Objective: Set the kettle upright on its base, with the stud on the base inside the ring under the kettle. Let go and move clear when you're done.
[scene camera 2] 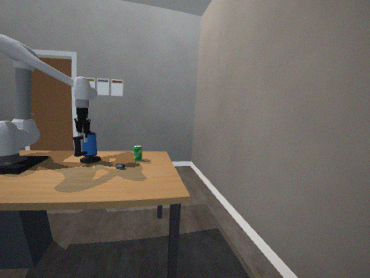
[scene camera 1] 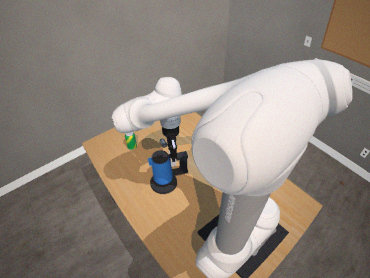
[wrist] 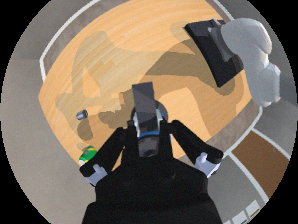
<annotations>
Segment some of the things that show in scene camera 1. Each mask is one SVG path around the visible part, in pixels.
A blue kettle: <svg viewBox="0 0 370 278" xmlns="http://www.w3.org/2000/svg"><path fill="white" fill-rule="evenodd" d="M148 158L149 166L152 166L154 181L158 185L167 185L171 183L173 176L188 173L188 154L186 151L177 153L176 161L180 160L180 168L172 169L171 159L169 158L171 155L166 151L158 150L152 154L152 159Z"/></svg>
</annotations>
